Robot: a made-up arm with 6 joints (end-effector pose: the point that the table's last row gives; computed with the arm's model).
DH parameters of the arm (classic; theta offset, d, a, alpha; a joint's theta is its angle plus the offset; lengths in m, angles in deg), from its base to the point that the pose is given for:
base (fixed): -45 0 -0.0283 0
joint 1: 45 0.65 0.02 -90
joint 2: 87.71 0 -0.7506 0
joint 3: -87.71 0.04 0.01 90
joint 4: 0 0.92 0.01 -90
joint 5: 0 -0.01 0 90
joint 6: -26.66 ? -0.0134 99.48
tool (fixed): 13.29 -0.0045 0 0
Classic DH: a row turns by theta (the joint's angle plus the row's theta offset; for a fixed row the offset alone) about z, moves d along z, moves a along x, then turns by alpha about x.
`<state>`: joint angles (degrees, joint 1 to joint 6).
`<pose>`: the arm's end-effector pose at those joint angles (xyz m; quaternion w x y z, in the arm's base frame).
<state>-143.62 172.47 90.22 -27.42 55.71 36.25</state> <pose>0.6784 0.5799 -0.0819 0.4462 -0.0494 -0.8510 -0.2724</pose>
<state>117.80 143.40 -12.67 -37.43 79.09 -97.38</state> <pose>-0.4669 1.0303 -0.6702 0.3429 -0.7227 -0.5112 0.3144</pose>
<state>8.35 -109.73 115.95 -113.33 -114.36 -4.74</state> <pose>-0.5557 0.1210 1.1935 0.5287 -0.2554 -0.7642 0.2667</pose>
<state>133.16 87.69 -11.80 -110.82 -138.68 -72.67</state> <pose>-1.1839 1.0485 0.8514 0.2914 -0.6810 0.1648 -0.6512</pose>
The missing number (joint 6, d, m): 0.1793
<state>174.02 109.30 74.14 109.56 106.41 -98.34</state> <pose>-0.7727 -0.1120 -0.4292 0.0174 0.8839 -0.3815 -0.2701</pose>
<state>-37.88 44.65 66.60 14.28 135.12 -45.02</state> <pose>0.9851 -0.6633 0.7853 0.0954 -0.2286 0.9335 -0.2593</pose>
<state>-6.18 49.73 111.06 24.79 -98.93 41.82</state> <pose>0.9609 -0.1243 0.3734 0.3961 0.8332 0.1491 -0.3560</pose>
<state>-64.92 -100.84 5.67 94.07 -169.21 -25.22</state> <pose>-0.6162 1.3430 0.4207 0.2236 -0.4598 -0.1222 -0.8507</pose>
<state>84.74 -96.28 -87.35 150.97 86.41 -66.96</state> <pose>-0.1954 -0.4722 -0.3760 0.0717 -0.0867 0.9914 -0.0668</pose>
